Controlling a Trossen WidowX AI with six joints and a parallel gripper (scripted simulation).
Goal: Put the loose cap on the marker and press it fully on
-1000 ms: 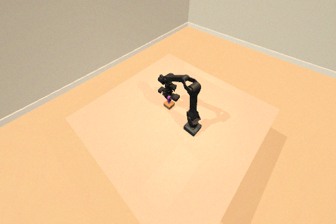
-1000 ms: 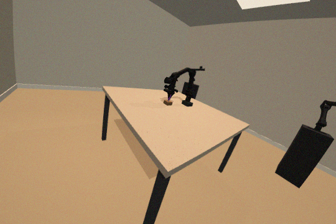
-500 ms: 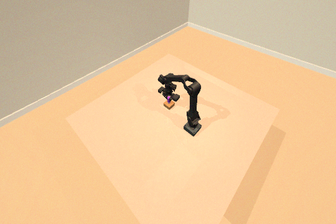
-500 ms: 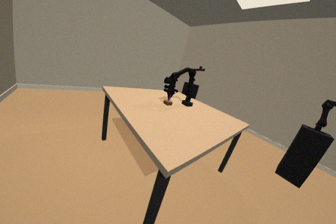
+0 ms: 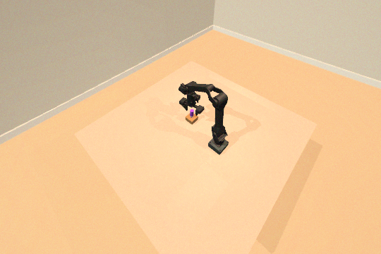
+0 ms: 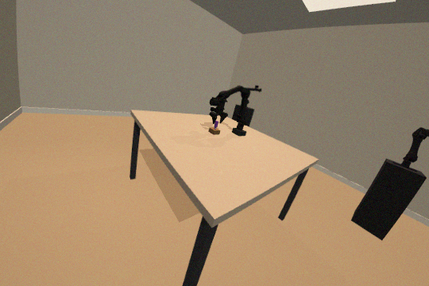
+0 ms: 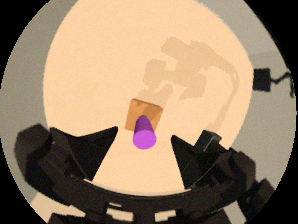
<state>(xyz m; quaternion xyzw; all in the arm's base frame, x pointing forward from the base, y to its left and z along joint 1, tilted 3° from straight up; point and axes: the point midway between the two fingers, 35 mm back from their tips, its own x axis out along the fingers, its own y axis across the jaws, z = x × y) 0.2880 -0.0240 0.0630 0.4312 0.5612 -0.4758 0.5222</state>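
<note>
Now: the purple cap right at my gripper tip. Round my gripper tip: holder block 7 cm below; purple marker 1 cm below.
</note>
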